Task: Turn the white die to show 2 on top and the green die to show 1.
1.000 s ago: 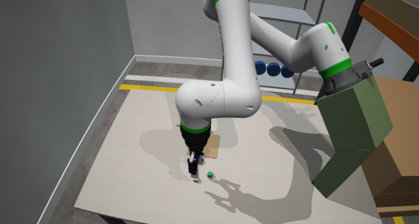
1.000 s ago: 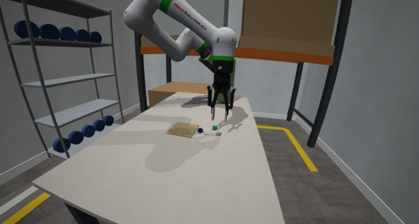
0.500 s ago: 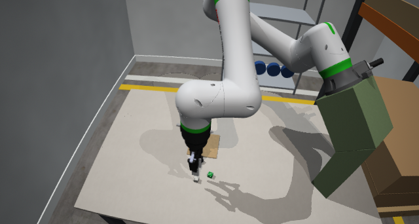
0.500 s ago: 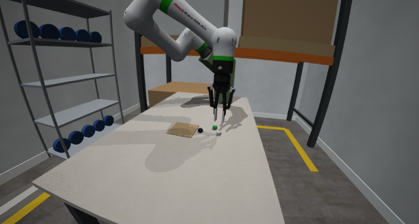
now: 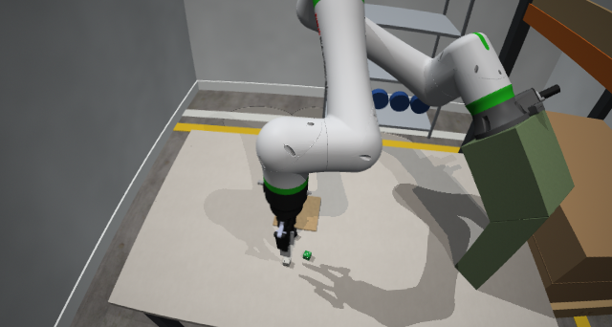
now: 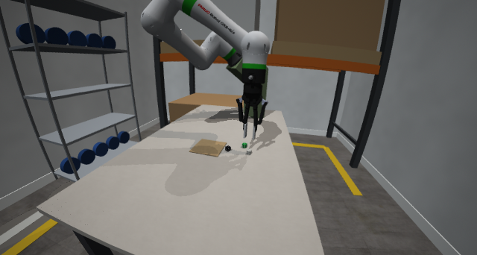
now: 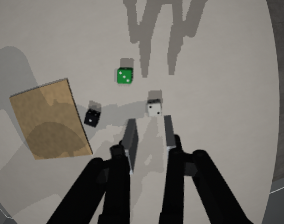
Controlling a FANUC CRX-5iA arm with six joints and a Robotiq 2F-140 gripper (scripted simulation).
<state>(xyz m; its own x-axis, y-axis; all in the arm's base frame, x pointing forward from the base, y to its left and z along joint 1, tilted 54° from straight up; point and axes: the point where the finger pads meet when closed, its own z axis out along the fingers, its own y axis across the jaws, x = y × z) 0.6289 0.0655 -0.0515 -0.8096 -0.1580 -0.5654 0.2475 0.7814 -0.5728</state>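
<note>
My hand is 100 mm above the white die. The rest, counted from my hand: mat 40 mm behind, 190 mm to the right, 110 mm below; then black die 20 mm behind, 90 mm to the right, 100 mm below; then green die 60 mm behind, 20 mm to the right, 100 mm below.
</note>
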